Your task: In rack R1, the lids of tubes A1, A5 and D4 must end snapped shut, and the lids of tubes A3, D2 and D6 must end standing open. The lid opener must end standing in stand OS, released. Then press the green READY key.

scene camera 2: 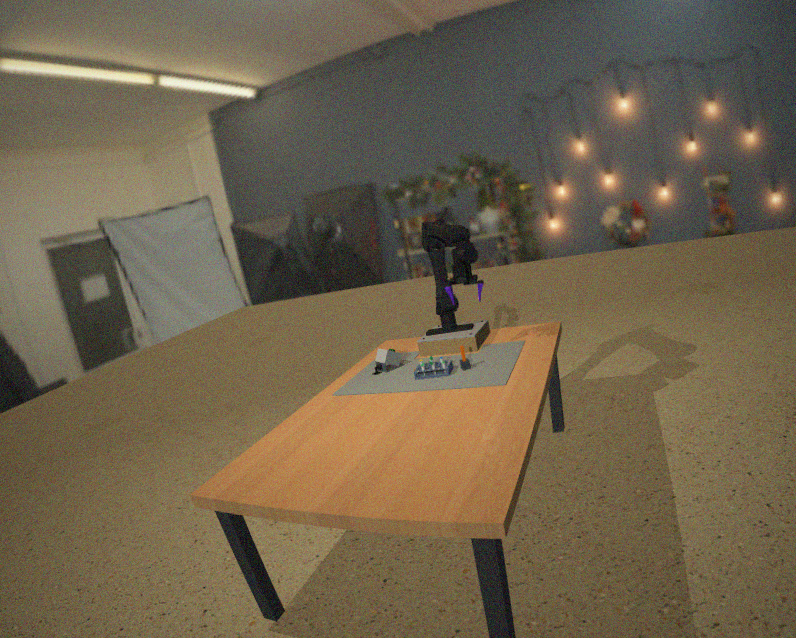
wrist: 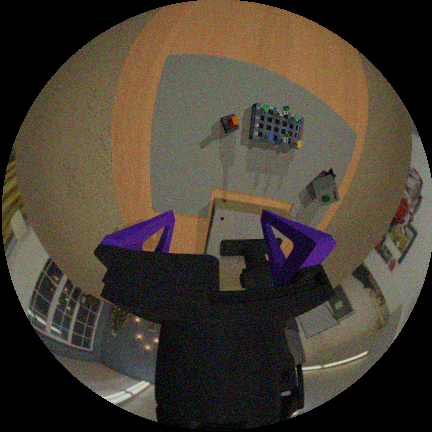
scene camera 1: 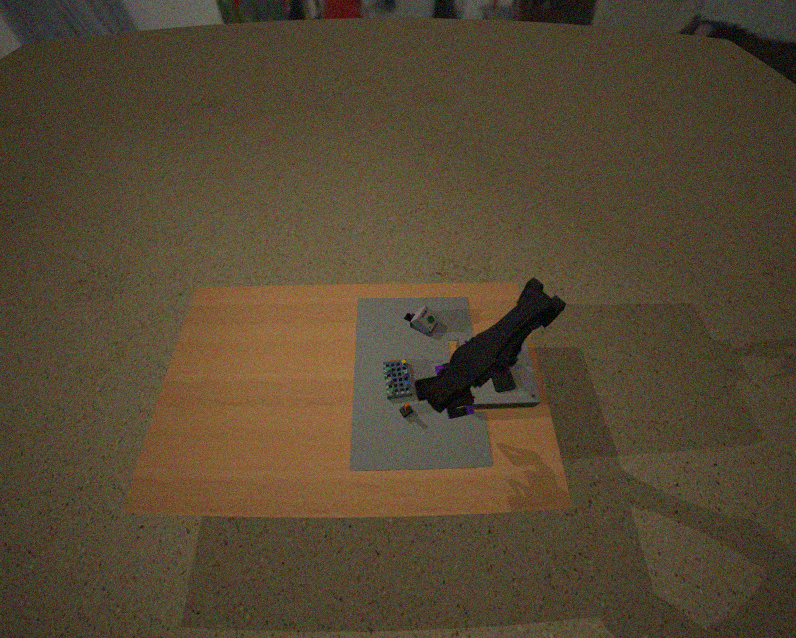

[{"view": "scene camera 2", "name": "grey mat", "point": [492, 366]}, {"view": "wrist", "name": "my gripper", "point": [217, 214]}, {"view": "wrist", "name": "grey box with green button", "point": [323, 186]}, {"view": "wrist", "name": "grey mat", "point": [190, 153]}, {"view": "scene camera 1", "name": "grey mat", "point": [381, 438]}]
